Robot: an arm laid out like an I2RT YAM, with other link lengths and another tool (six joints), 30 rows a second.
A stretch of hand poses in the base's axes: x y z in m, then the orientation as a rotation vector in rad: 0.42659 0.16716 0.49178 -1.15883 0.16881 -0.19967; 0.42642 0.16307 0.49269 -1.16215 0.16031 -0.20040; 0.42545 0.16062 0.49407 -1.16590 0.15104 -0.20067; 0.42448 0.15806 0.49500 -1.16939 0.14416 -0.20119; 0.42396 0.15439 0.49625 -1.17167 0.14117 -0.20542; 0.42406 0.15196 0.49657 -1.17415 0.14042 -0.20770; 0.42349 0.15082 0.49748 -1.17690 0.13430 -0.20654; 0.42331 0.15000 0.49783 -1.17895 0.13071 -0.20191; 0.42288 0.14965 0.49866 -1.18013 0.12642 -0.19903; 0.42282 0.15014 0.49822 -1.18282 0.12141 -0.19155; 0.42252 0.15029 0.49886 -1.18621 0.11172 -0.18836; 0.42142 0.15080 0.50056 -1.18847 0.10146 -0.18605; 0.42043 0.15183 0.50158 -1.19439 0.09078 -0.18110; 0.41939 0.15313 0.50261 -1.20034 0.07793 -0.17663; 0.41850 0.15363 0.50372 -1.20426 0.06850 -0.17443; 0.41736 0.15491 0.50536 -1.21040 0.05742 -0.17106; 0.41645 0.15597 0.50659 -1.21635 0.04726 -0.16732; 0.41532 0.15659 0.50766 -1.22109 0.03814 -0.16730; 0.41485 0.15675 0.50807 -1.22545 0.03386 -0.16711; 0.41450 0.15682 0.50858 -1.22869 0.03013 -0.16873; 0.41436 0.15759 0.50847 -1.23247 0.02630 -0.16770; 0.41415 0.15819 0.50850 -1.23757 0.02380 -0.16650; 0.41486 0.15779 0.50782 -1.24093 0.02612 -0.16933
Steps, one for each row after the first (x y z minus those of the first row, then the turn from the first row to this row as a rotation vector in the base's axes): -0.00017 -0.00409 0.00091 -0.00387 -0.00665 0.00397; -0.00114 -0.00654 0.00229 -0.00817 -0.01361 0.00871; -0.00211 -0.00910 0.00322 -0.01211 -0.01885 0.01200; -0.00263 -0.01277 0.00447 -0.01502 -0.02307 0.01031; -0.00253 -0.01520 0.00479 -0.01778 -0.02451 0.00900; -0.00310 -0.01634 0.00570 -0.02076 -0.02839 0.01319; -0.00328 -0.01716 0.00605 -0.02251 -0.02860 0.01876; -0.00371 -0.01751 0.00688 -0.02364 -0.03035 0.02329; -0.00377 -0.01702 0.00644 -0.02582 -0.03015 0.03186; -0.00407 -0.01687 0.00708 -0.02949 -0.03570 0.03950; -0.00517 -0.01636 0.00878 -0.03219 -0.04228 0.04670; -0.00616 -0.01533 0.00980 -0.03829 -0.04738 0.05631; -0.00720 -0.01403 0.01083 -0.04465 -0.05442 0.06665; -0.00809 -0.01353 0.01194 -0.04902 -0.06018 0.07336; -0.00923 -0.01225 0.01358 -0.05561 -0.06635 0.08191; -0.01014 -0.01119 0.01481 -0.06192 -0.07163 0.09025; -0.01127 -0.01057 0.01588 -0.06736 -0.07813 0.09509; -0.01174 -0.01041 0.01629 -0.07202 -0.08081 0.09756; -0.01209 -0.01034 0.01680 -0.07571 -0.08412 0.09830; -0.01223 -0.00957 0.01669 -0.07967 -0.08609 0.10118; -0.01244 -0.00897 0.01672 -0.08481 -0.08677 0.10353; -0.01173 -0.00937 0.01604 -0.08823 -0.08597 0.10021
